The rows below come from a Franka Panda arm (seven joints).
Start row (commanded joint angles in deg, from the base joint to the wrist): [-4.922 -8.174 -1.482 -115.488 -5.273 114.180 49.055]
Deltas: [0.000 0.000 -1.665 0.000 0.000 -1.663 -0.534]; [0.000 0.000 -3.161 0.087 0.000 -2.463 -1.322]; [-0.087 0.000 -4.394 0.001 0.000 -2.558 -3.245]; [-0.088 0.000 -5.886 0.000 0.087 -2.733 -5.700]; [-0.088 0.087 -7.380 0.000 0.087 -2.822 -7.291]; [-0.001 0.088 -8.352 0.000 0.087 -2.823 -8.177]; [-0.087 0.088 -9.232 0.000 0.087 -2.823 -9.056]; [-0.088 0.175 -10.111 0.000 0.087 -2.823 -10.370]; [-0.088 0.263 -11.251 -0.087 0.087 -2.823 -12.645]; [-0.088 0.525 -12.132 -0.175 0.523 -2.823 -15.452]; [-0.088 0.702 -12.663 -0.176 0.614 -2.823 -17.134]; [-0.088 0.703 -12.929 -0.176 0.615 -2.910 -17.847]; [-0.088 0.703 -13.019 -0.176 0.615 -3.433 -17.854]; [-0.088 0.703 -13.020 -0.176 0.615 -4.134 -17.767]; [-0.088 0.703 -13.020 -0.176 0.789 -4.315 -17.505]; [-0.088 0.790 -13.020 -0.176 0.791 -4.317 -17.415]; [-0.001 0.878 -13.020 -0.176 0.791 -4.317 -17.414]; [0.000 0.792 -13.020 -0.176 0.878 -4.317 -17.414]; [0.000 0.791 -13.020 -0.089 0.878 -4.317 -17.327]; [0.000 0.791 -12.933 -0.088 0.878 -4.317 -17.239]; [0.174 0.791 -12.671 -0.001 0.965 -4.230 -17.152]
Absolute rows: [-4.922 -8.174 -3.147 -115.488 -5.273 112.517 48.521]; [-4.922 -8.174 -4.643 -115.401 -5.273 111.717 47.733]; [-5.009 -8.174 -5.876 -115.487 -5.273 111.622 45.810]; [-5.010 -8.174 -7.368 -115.488 -5.186 111.447 43.355]; [-5.010 -8.087 -8.862 -115.488 -5.186 111.358 41.764]; [-4.923 -8.086 -9.834 -115.488 -5.186 111.357 40.878]; [-5.009 -8.086 -10.714 -115.488 -5.186 111.357 39.999]; [-5.010 -7.999 -11.593 -115.488 -5.186 111.357 38.685]; [-5.010 -7.911 -12.733 -115.575 -5.186 111.357 36.410]; [-5.010 -7.649 -13.614 -115.663 -4.750 111.357 33.603]; [-5.010 -7.472 -14.145 -115.664 -4.659 111.357 31.921]; [-5.010 -7.471 -14.411 -115.664 -4.658 111.270 31.208]; [-5.010 -7.471 -14.501 -115.664 -4.658 110.747 31.201]; [-5.010 -7.471 -14.502 -115.664 -4.658 110.046 31.288]; [-5.010 -7.471 -14.502 -115.664 -4.484 109.865 31.550]; [-5.010 -7.384 -14.502 -115.664 -4.482 109.863 31.640]; [-4.923 -7.296 -14.502 -115.664 -4.482 109.863 31.641]; [-4.922 -7.382 -14.502 -115.664 -4.395 109.863 31.641]; [-4.922 -7.383 -14.502 -115.577 -4.395 109.863 31.728]; [-4.922 -7.383 -14.415 -115.576 -4.395 109.863 31.816]; [-4.748 -7.383 -14.153 -115.489 -4.308 109.950 31.903]
